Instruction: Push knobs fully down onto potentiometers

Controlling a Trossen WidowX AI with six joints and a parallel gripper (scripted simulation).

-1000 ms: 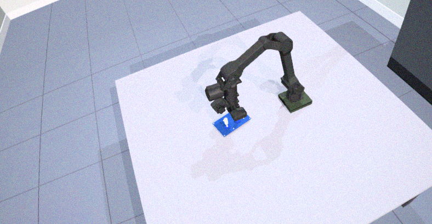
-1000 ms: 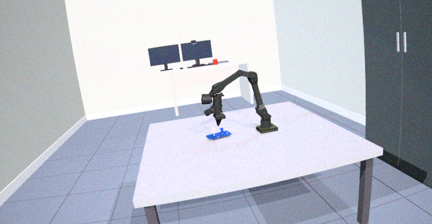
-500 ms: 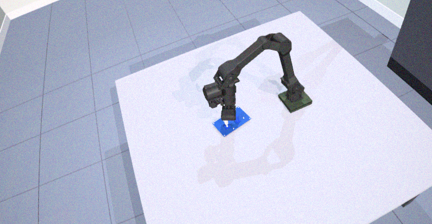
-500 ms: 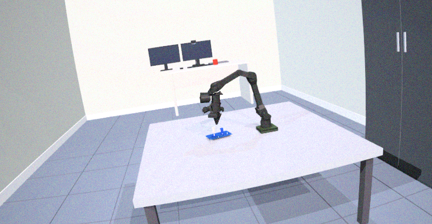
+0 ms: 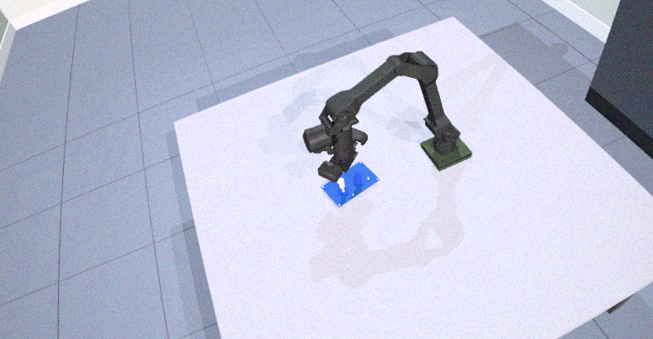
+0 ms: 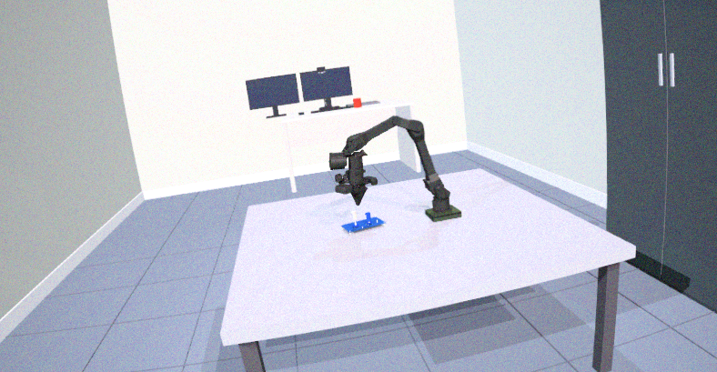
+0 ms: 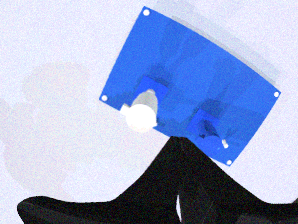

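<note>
My gripper tip is 30 mm above the white knob, 20 mm short of it and 10 mm to the right of it.
</note>
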